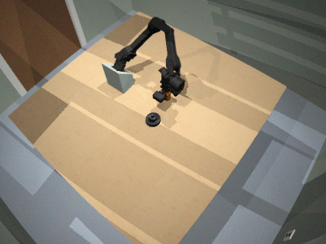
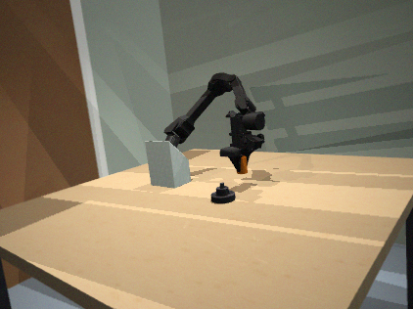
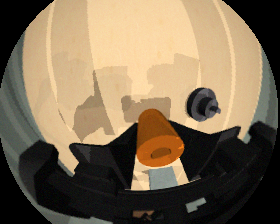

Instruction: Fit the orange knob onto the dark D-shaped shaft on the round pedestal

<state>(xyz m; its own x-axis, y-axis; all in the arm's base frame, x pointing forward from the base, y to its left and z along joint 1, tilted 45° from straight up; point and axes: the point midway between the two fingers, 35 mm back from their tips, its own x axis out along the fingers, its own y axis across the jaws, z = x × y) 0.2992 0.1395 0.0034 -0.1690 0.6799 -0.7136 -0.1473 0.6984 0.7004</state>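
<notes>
Right now the dark round pedestal is 14 cm to the right of my gripper tip, 4 cm below it and 3 cm ahead of it. From my gripper tip the other things lie so: orange knob (2 cm above).
</notes>
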